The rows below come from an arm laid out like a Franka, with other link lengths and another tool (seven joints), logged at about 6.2 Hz.
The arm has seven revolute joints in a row. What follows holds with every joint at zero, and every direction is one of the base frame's.
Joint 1 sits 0.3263 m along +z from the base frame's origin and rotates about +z.
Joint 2 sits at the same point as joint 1 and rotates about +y.
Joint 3 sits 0.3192 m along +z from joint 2 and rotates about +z.
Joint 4 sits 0.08 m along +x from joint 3 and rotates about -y.
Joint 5 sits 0.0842 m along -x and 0.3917 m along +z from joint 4 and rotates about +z.
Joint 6 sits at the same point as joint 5 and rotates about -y.
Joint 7 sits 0.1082 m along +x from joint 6 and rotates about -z.
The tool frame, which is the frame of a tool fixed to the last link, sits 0.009 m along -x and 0.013 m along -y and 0.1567 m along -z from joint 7; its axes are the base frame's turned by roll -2.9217, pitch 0 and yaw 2.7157 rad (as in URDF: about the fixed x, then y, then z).
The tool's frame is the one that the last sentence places.
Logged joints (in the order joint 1, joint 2, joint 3, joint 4, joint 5, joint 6, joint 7), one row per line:
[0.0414 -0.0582 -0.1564 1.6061 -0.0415 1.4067 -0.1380]
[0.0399 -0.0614 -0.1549 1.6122 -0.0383 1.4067 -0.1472]
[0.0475 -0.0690 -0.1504 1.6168 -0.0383 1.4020 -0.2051]
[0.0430 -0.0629 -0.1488 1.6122 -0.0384 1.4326 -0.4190]
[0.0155 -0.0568 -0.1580 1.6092 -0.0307 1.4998 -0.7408]
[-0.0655 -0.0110 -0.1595 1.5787 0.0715 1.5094 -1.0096]
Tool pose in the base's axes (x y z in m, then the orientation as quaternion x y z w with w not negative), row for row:
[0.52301 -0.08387 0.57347 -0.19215 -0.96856 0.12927 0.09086]
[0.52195 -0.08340 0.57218 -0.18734 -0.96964 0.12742 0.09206]
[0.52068 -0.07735 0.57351 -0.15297 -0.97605 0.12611 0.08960]
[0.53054 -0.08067 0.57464 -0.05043 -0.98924 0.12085 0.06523]
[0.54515 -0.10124 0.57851 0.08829 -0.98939 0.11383 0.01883]
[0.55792 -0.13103 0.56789 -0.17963 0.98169 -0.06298 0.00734]
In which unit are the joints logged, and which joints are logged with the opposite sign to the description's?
The joints are logged in radians. Opposite sign: joint 4.
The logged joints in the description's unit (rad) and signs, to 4 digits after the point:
[0.0414 -0.0582 -0.1564 -1.6061 -0.0415 1.4067 -0.1380]
[0.0399 -0.0614 -0.1549 -1.6122 -0.0383 1.4067 -0.1472]
[0.0475 -0.0690 -0.1504 -1.6168 -0.0383 1.4020 -0.2051]
[0.0430 -0.0629 -0.1488 -1.6122 -0.0384 1.4326 -0.4190]
[0.0155 -0.0568 -0.1580 -1.6092 -0.0307 1.4998 -0.7408]
[-0.0655 -0.0110 -0.1595 -1.5787 0.0715 1.5094 -1.0096]

